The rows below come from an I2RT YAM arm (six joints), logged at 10 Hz.
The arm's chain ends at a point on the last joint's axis. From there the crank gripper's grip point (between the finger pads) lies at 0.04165 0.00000 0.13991 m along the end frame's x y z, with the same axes.
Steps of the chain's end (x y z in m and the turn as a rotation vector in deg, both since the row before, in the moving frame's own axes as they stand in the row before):
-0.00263 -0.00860 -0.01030 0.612 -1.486 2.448
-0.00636 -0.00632 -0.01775 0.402 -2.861 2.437
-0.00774 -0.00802 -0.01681 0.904 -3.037 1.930
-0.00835 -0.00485 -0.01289 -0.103 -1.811 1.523
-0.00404 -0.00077 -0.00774 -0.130 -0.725 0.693
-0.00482 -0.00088 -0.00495 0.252 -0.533 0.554
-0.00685 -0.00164 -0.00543 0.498 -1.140 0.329
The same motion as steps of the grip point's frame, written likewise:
-0.00628 -0.00840 -0.00927 0.612 -1.486 2.448
-0.01341 -0.00569 -0.01584 0.402 -2.861 2.437
-0.01520 -0.00897 -0.01481 0.904 -3.037 1.930
-0.01281 -0.00355 -0.01165 -0.103 -1.811 1.523
-0.00582 0.00004 -0.00723 -0.130 -0.725 0.693
-0.00612 -0.00110 -0.00457 0.252 -0.533 0.554
-0.00964 -0.00263 -0.00463 0.498 -1.140 0.329

